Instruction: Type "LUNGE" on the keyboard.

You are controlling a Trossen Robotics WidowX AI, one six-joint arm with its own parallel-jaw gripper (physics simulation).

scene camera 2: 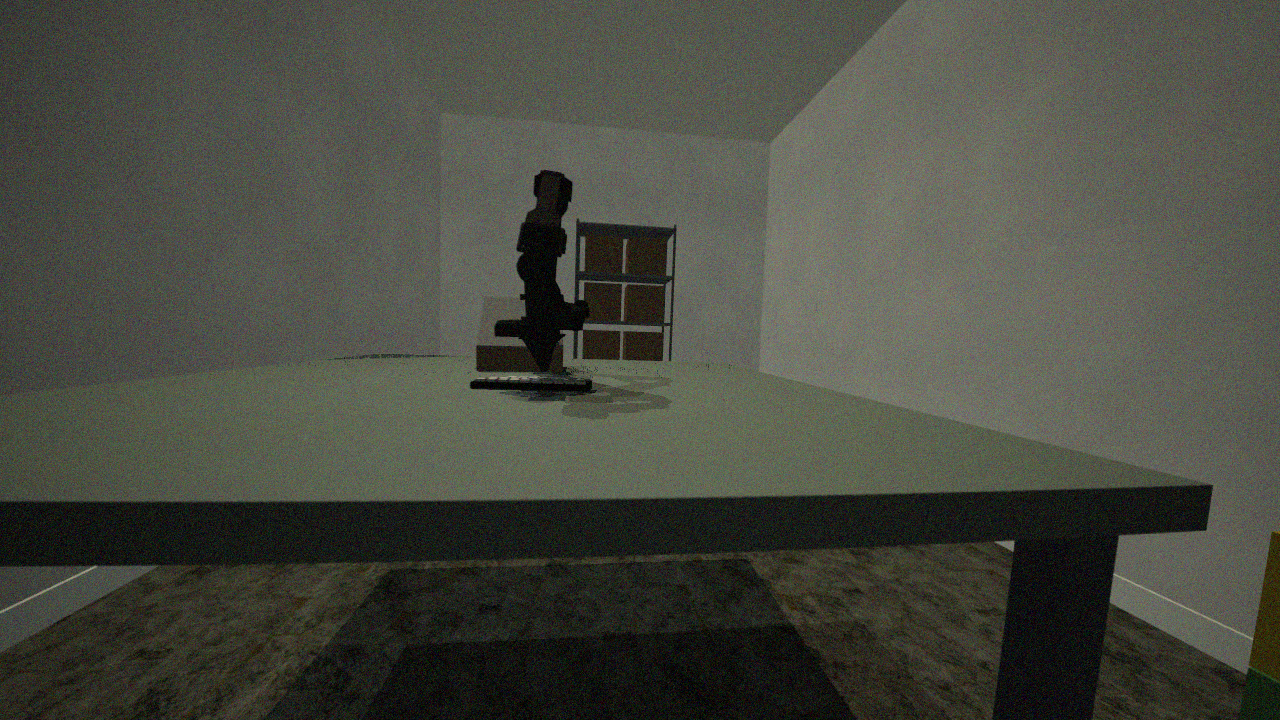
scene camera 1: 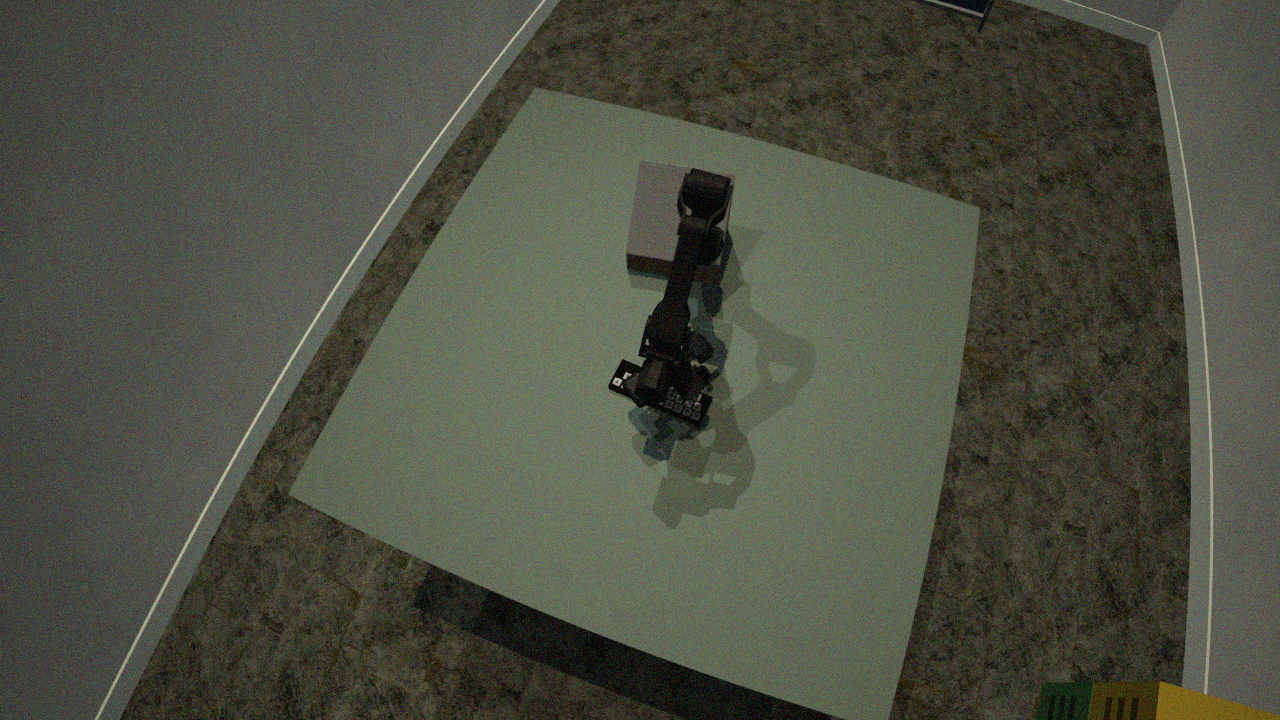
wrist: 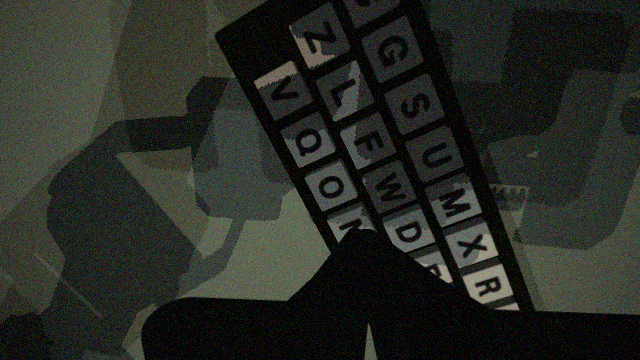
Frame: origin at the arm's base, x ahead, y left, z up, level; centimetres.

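Seen in the pictures: gripper, fingertip midpoint: (scene camera 2: 544,371) (wrist: 359,240).
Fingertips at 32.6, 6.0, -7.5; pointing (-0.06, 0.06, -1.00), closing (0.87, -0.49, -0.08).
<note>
Pixels of each thing's top centre, then the offset from my fingertips to it, as dx, dy, dz. Level surfaces: height alone.
- black keyboard at its top centre: (wrist: 414,242) (scene camera 2: 534,378) (scene camera 1: 660,390) +1.7, -1.6, -1.2
- L key at its top centre: (wrist: 344,91) +1.8, +4.9, -1.2
- U key at its top centre: (wrist: 435,156) +3.7, +1.4, -1.2
- G key at its top centre: (wrist: 392,50) +3.8, +5.4, -1.2
- O key at its top centre: (wrist: 331,187) -0.3, +2.0, -1.2
- pale green table at its surface level: dz -3.0
The black keyboard (scene camera 1: 687,405) (scene camera 2: 487,385) (wrist: 250,37) lies on the table with light letter keys. In the wrist view the L key (wrist: 345,91), the U key (wrist: 436,154) and the G key (wrist: 393,50) show. My gripper (scene camera 2: 544,368) (wrist: 359,240) is shut and empty, pointing down at the keyboard. Its tips cover part of a key (wrist: 346,225) that looks like N, beside the O key (wrist: 330,189). Whether they touch it I cannot tell. A key (wrist: 441,270) right of the tips is partly hidden, its letter unclear. In scene camera 1 the arm hides the fingertips.
A brownish block (scene camera 1: 656,214) (scene camera 2: 497,358) stands on the pale green table (scene camera 1: 483,358) (scene camera 2: 716,447) by the arm's base. A shelf rack (scene camera 2: 674,295) with boxes stands by the far wall. A yellow and green object (scene camera 1: 1194,702) stands beyond the table's near right corner.
</note>
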